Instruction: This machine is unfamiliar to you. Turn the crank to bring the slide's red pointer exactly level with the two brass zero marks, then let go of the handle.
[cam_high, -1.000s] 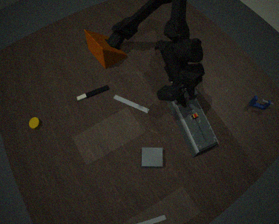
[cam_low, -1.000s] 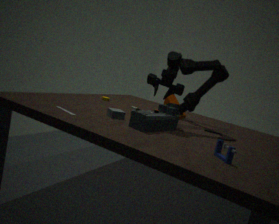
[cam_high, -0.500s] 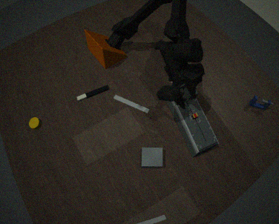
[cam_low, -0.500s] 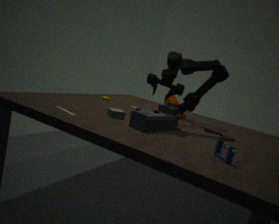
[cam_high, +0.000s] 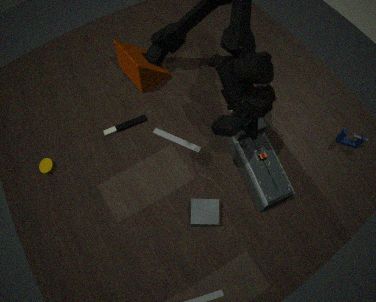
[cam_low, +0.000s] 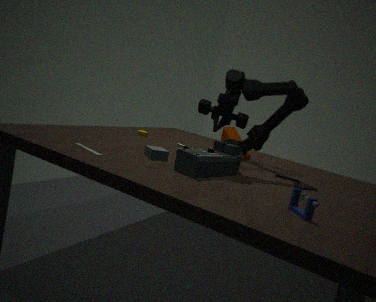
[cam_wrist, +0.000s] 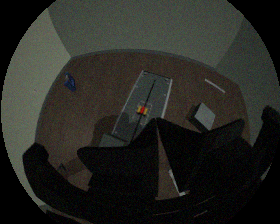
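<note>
Now: gripper tip 30 mm short of the red pointer, 20 mm to the right of it and 60 mm above it. Round my gripper tip: grey block: 70 mm ahead, 180 mm to the right, 130 mm below; then yellow disc: 280 mm behind, 530 mm to the right, 140 mm below; then black-and-white marker: 280 mm behind, 260 mm to the right, 140 mm below.
</note>
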